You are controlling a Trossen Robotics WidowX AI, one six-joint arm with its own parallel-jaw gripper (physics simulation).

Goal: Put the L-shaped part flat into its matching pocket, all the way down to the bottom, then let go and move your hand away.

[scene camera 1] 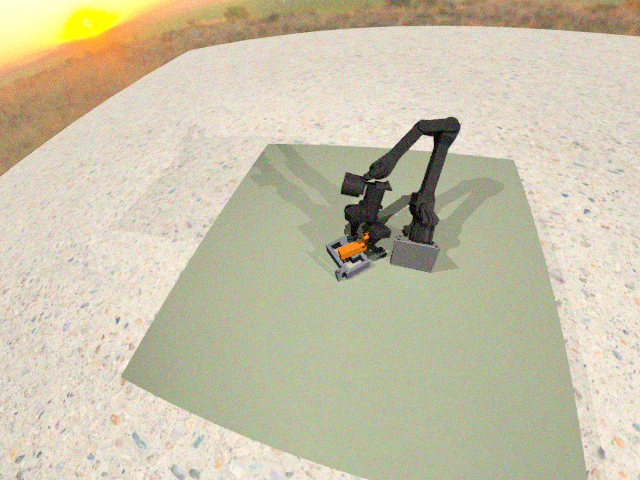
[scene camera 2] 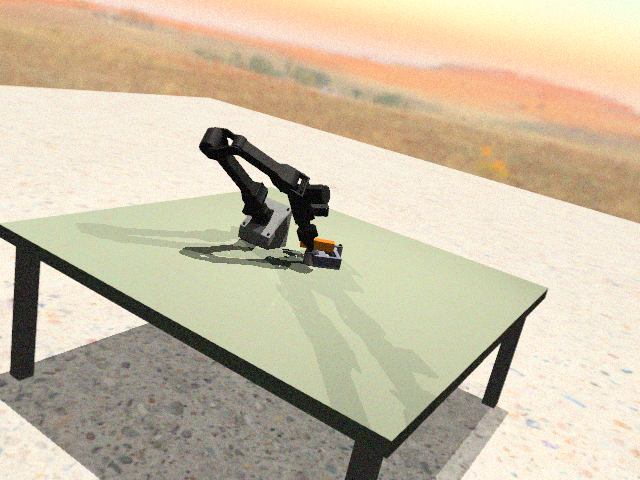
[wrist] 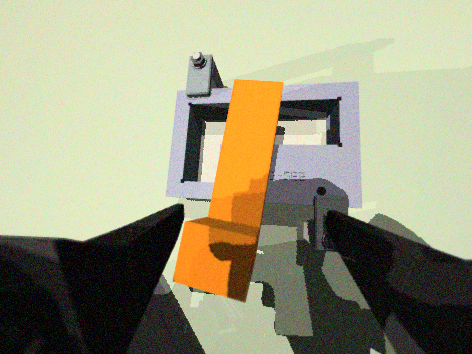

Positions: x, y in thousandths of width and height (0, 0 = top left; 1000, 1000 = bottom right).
Note:
The gripper (scene camera 1: 562, 505) is open, with nothing in its grasp. Also in view: an orange L-shaped part (wrist: 461, 716).
The gripper shows as well in scene camera 2 (scene camera 2: 484, 507) and in the wrist view (wrist: 541, 603).

